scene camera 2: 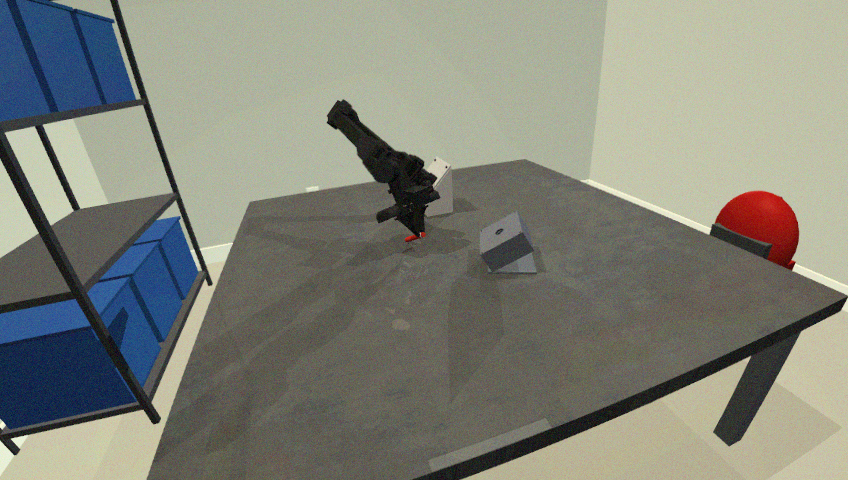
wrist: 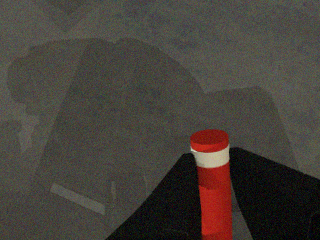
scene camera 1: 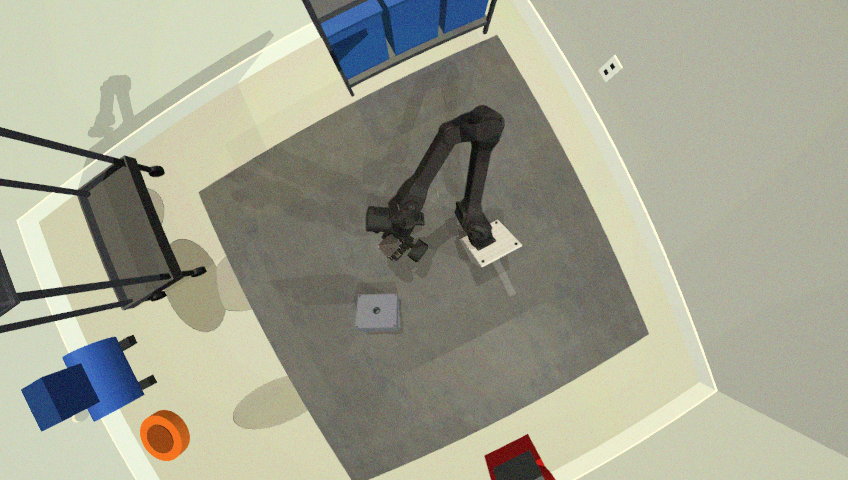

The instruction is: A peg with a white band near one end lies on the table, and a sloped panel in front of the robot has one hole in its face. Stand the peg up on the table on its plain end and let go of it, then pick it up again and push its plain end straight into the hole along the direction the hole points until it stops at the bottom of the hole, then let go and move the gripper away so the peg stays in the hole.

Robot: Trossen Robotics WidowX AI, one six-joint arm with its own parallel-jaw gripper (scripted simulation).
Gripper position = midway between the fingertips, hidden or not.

The gripper [scene camera 2: 421, 235] holds a red peg. Further things: a grey sloped panel [scene camera 1: 366, 320].
The gripper also shows in the wrist view [wrist: 210, 161] and in scene camera 1 [scene camera 1: 394, 246].
